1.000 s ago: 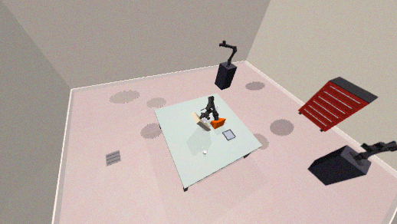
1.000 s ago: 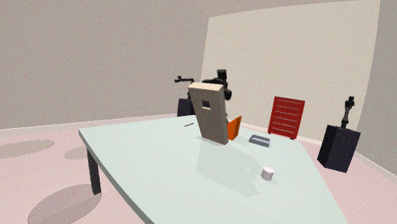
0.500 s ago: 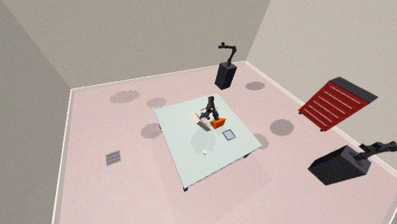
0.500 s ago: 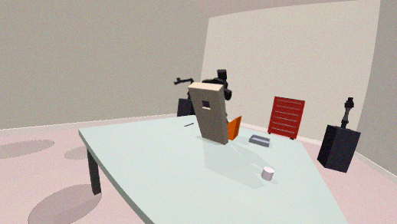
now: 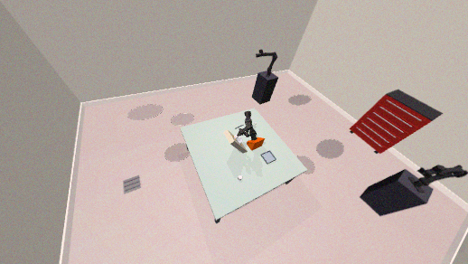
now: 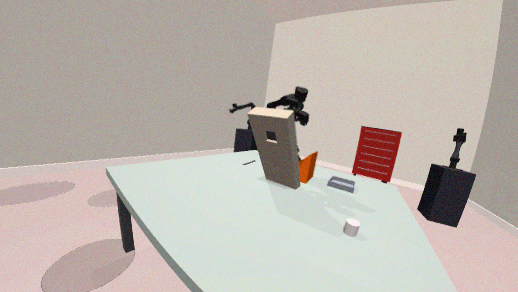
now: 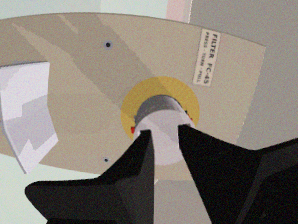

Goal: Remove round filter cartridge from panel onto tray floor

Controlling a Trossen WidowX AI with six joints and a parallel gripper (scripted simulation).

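Now: gripper tip 35 cm past the grey tray, 32 cm to the right of it and 30 cm above it. From my gripper tip the other things lie so: white cylindrical tool 1 cm ahead, 1 cm below.
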